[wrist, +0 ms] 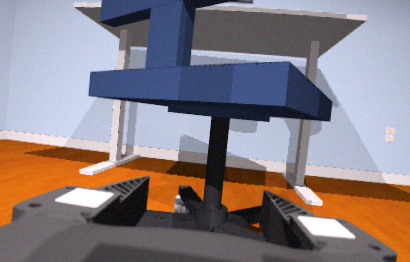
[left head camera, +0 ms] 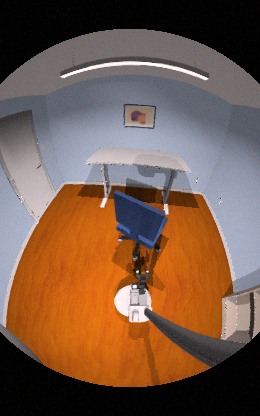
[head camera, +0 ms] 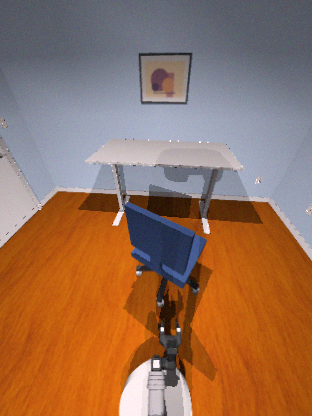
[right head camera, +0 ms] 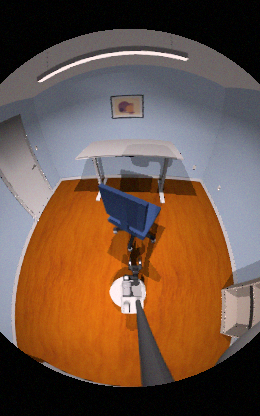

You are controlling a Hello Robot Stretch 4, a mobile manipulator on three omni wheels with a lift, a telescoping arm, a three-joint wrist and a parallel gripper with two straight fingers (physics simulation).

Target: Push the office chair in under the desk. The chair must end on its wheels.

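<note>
The blue office chair (head camera: 161, 240) (left head camera: 137, 220) (right head camera: 125, 210) (wrist: 185, 85) stands upright on its wheels in front of the desk, its backrest toward the robot and turned a little to one side. The desk (head camera: 130, 151) (left head camera: 120, 155) (right head camera: 107, 149) (wrist: 250, 31) has a pale top and two legs and stands at the back wall. The chair is wholly on the robot's side of it. My gripper (head camera: 170, 330) (left head camera: 142, 272) (right head camera: 135, 263) (wrist: 204, 200) is open and low, behind the chair. In the wrist view the chair's black post and base show between the fingertips, beyond them.
A door (head camera: 15, 192) (left head camera: 25, 155) (right head camera: 22, 160) is at the left wall. An open pale shelf unit (left head camera: 226, 320) (right head camera: 224, 310) stands at the right. A framed picture (head camera: 165, 78) hangs above the desk. The robot's round white base (head camera: 131, 395) is behind the gripper.
</note>
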